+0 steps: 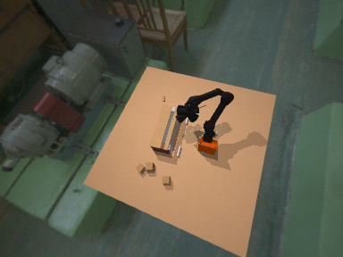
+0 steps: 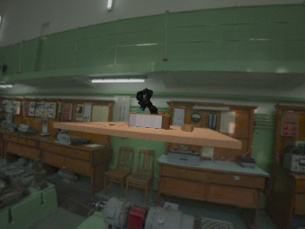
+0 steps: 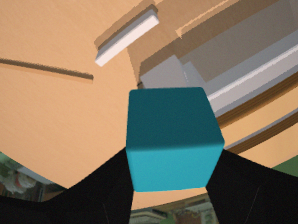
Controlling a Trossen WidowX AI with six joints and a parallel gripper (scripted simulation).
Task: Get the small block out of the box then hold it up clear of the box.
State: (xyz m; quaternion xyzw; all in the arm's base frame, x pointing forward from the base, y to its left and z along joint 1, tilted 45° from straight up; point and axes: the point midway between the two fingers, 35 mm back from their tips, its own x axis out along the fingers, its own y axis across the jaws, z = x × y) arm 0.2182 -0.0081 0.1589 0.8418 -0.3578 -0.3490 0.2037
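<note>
My gripper tip is 20 mm past the teal block and 10 mm to the right of it. The rest, counted from my gripper tip: tan box: 70 mm ahead, 130 mm to the left, 110 mm below.
</note>
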